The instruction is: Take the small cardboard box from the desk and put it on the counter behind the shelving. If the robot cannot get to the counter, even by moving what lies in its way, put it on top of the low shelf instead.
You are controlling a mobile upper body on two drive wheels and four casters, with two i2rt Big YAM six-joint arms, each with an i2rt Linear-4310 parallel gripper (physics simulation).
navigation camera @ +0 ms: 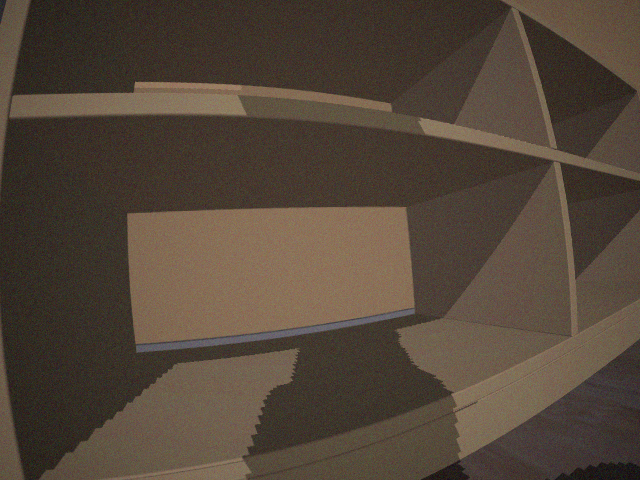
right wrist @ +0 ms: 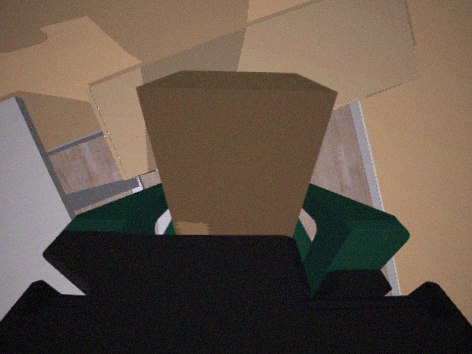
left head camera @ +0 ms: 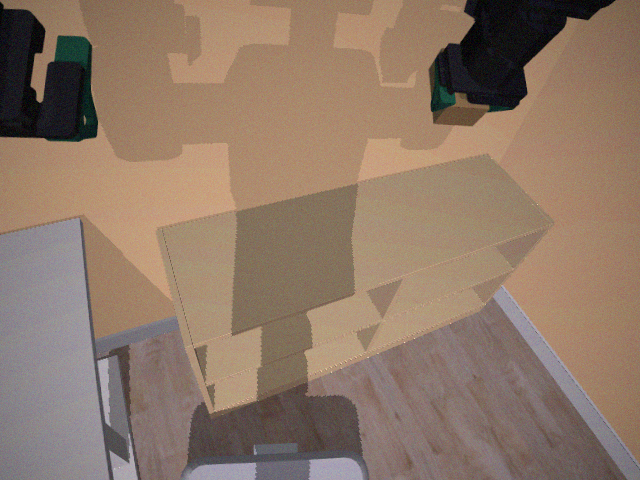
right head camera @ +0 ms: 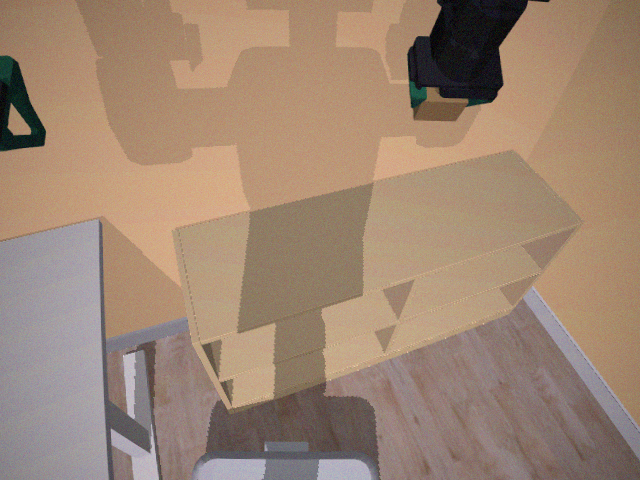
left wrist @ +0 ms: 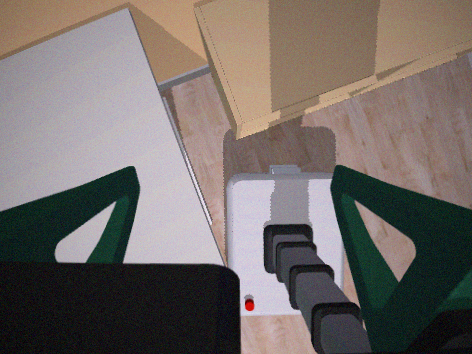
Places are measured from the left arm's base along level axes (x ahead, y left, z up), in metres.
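Pixels of known places: left gripper, fingertip midpoint: (left head camera: 33,127) (left wrist: 235,176); right gripper, fingertip midpoint: (right wrist: 235,176) (left head camera: 451,109) (right head camera: 433,104).
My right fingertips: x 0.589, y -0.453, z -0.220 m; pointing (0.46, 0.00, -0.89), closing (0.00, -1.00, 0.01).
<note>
Behind a point stands the place of what it marks.
The small cardboard box (left head camera: 460,114) @(x 0.554, y -0.449, z -0.205 m) (right head camera: 440,110) @(x 0.556, y -0.452, z -0.207 m) (right wrist: 237,160) @(x 0.604, y -0.453, z -0.158 m) is held up in my right gripper (left head camera: 471,103) (right head camera: 448,100) @(x 0.589, y -0.453, z -0.220 m) (right wrist: 235,176) @(x 0.589, y -0.453, z -0.220 m), which is shut on it. The box is in the air, at the upper right in both head camera views, above the far side of the low shelf. My left gripper (left wrist: 235,176) @(x 0.369, y -0.003, z -0.120 m) is open and empty, high above my base. The low shelf (left head camera: 423,222) @(x 0.882, y -0.675, z -0.800 m) (right head camera: 444,217) @(x 0.901, y -0.695, z -0.800 m) (left wrist: 320,50) @(x 0.704, y -0.261, z -0.800 m) (right wrist: 330,55) @(x 0.959, y -0.801, z -0.800 m) (navigation camera: 103,104) @(x 0.515, y -0.090, z -1.075 m) stands slantwise close in front of my base, with a bare light wood top. No counter behind shelving can be made out.
A white table top (left head camera: 41,310) @(x 0.521, y 0.273, z -0.690 m) (right head camera: 46,335) @(x 0.449, y 0.273, z -0.690 m) (left wrist: 75,100) @(x 0.544, y 0.410, z -0.690 m) (right wrist: 30,200) @(x 0.431, y 0.261, z -0.690 m) lies at the left, its edge beside my white base (left head camera: 227,471) @(x 0.279, y -0.093, z -1.150 m) (left wrist: 255,200) @(x 0.211, y -0.087, z -1.150 m). A narrow gap separates it from the shelf. An orange wall (left head camera: 594,155) @(x 1.021, y -1.245, z -0.604 m) (right head camera: 615,155) @(x 1.038, y -1.240, z -0.644 m) is behind and right of the shelf.
</note>
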